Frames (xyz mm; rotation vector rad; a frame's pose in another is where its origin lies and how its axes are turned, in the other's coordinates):
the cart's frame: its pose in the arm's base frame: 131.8 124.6 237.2 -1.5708 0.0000 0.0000
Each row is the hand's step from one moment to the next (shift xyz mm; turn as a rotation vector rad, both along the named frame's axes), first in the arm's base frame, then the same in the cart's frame.
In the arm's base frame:
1: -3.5 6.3 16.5 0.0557 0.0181 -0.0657
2: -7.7 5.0 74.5 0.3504 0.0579 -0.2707
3: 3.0 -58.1 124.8 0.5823 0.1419 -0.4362
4: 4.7 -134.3 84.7 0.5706 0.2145 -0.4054
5: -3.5 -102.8 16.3 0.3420 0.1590 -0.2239
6: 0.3 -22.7 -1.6 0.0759 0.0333 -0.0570
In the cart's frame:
1: -3.5 -16.5 6.3 0.0557 0.0657 0.0181
2: -7.7 -74.5 5.0 0.3504 0.2707 0.0579
3: 3.0 -124.8 -58.1 0.5823 0.4362 0.1419
4: 4.7 -84.7 -134.3 0.5706 0.4054 0.2145
5: -3.5 -16.3 -102.8 0.3420 0.2239 0.1590
6: 0.3 1.6 -22.7 0.0759 0.0570 0.0333

